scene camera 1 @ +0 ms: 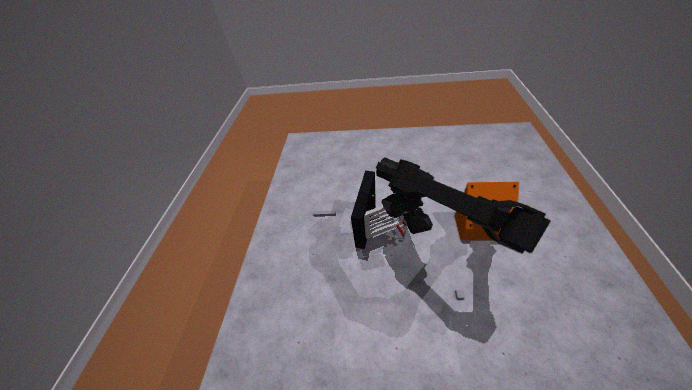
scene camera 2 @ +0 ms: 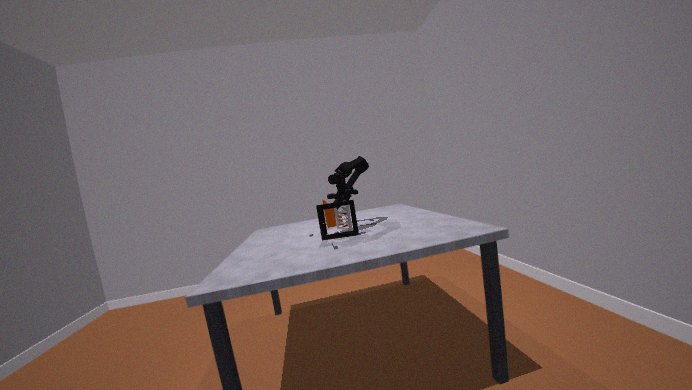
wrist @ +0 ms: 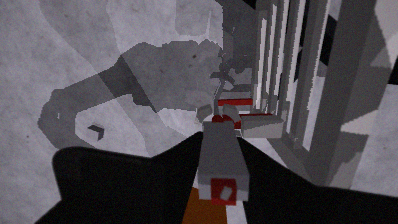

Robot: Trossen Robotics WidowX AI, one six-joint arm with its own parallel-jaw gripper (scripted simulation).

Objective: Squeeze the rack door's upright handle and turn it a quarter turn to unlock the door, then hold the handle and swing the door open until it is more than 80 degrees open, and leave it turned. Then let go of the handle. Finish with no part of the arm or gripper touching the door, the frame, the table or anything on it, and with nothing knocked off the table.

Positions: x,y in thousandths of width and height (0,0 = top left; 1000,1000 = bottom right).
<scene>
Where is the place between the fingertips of my gripper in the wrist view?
At 549,623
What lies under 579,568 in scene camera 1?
A rack door.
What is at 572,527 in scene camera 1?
My gripper.
</scene>
